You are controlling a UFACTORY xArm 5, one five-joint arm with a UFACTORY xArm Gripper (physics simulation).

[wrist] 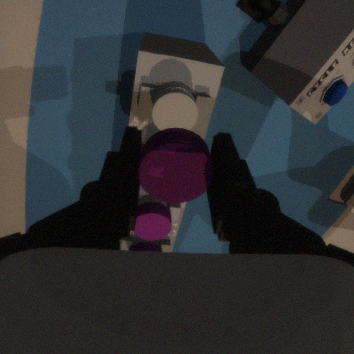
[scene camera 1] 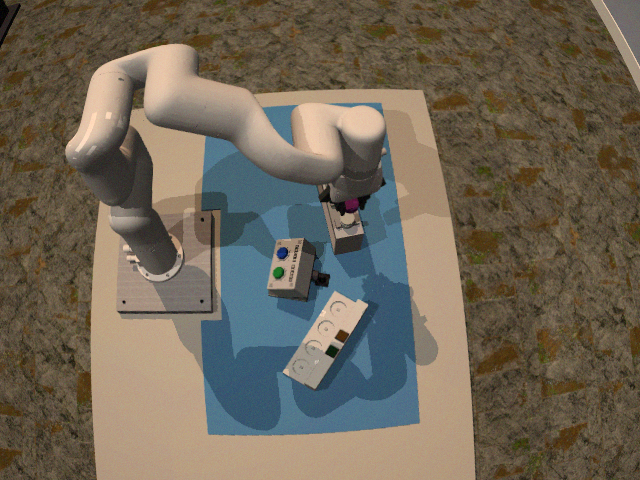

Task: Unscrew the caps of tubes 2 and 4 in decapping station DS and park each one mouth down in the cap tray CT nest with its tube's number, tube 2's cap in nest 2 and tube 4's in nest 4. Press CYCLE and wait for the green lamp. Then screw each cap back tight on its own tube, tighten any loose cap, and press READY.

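Where they show: gripper, fingertip midpoint: (wrist: 175, 154) (scene camera 1: 350, 206); arm's base, link origin: (scene camera 1: 159, 257).
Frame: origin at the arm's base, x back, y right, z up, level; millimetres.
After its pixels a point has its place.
Note:
My gripper (scene camera 1: 352, 205) {x -437, y -46, z 153 mm} (wrist: 175, 154) {x -437, y -46, z 153 mm} is shut on a magenta cap (scene camera 1: 351, 206) {x -439, y -40, z 168 mm} (wrist: 175, 175) {x -437, y -48, z 167 mm} and holds it above decapping station DS (scene camera 1: 347, 243) {x -438, y -14, z 38 mm} (wrist: 202, 75) {x -423, y -21, z 77 mm}, a long grey block. An uncapped tube (scene camera 1: 347, 220) {x -435, y -40, z 100 mm} (wrist: 175, 113) {x -435, y -46, z 101 mm} with a pale round top stands at the station's near end, beside the held cap in the wrist view. Another magenta cap (wrist: 152, 226) {x -415, y -147, z 103 mm} sits further along the row, and part of one more shows at the gripper body's edge. The arm hides the rest of the station. Cap tray CT (scene camera 1: 354, 314) {x -448, y 143, z 26 mm} shows several round nests without caps. Tube numbers are not readable.
A grey button box (scene camera 1: 290, 279) {x -315, y 73, z 59 mm} (wrist: 280, 55) {x -357, y 14, z 33 mm} stands between the arm base and the station, with a blue button (scene camera 1: 282, 252) {x -298, y 10, z 52 mm} (wrist: 335, 93) {x -303, y 9, z 55 mm} and a green button (scene camera 1: 278, 272) {x -290, y 55, z 53 mm}. A small dark fitting (scene camera 1: 322, 279) {x -383, y 51, z -8 mm} sticks out from its side, towards the tray.

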